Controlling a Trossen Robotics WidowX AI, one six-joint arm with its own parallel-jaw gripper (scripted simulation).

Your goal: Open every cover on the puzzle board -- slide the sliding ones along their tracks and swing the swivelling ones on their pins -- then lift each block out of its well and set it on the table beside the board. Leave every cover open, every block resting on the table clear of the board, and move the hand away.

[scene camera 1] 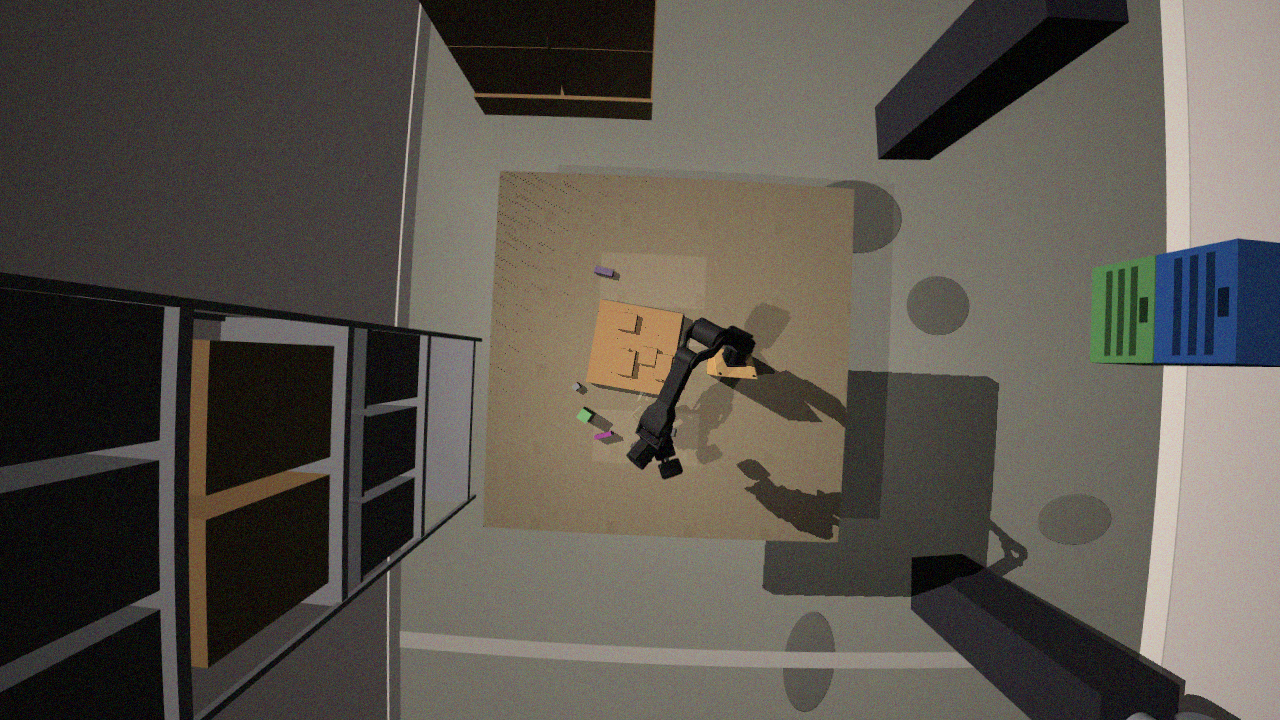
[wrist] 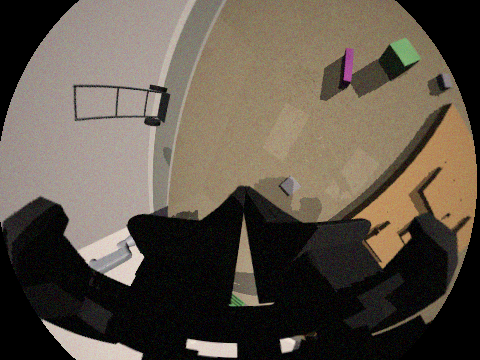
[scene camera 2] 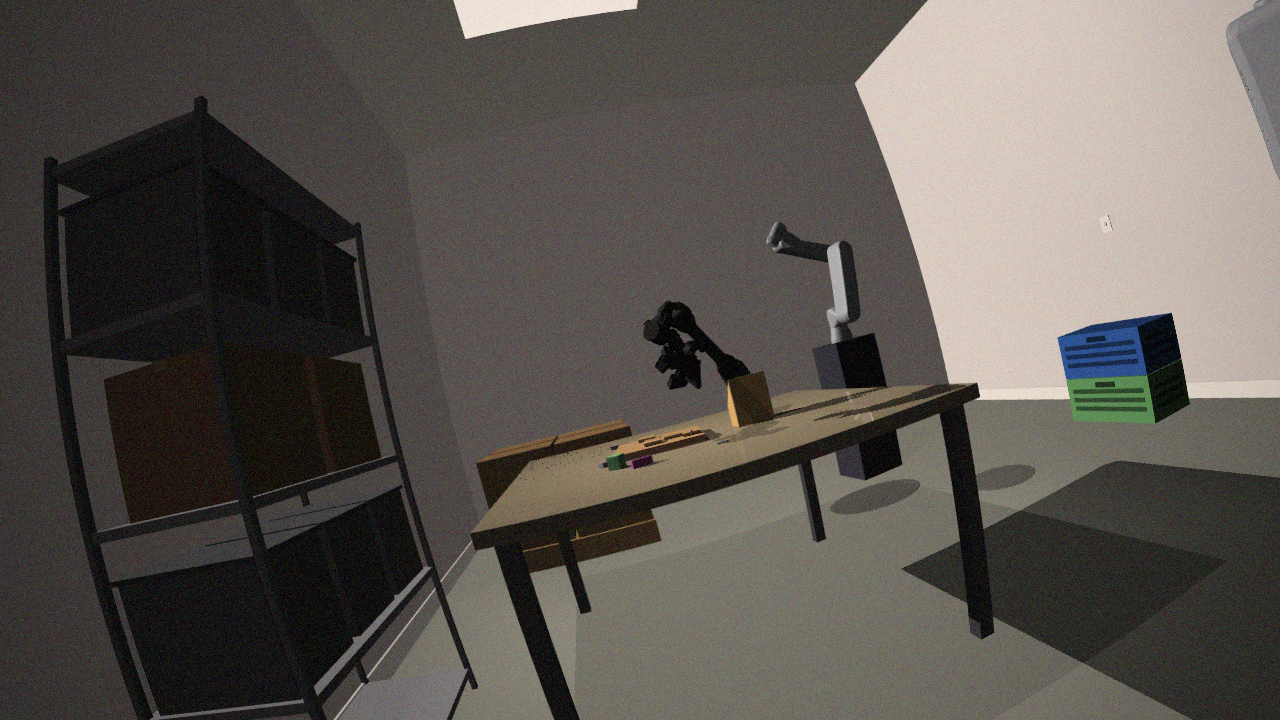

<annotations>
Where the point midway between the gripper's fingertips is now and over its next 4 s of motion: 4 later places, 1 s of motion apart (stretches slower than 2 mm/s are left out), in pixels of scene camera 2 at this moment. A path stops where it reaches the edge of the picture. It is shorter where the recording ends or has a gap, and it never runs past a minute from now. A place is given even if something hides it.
My gripper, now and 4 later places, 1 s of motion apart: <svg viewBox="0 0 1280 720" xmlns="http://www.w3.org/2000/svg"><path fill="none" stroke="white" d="M699 387L664 403L652 416L656 420L657 427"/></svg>
</annotations>
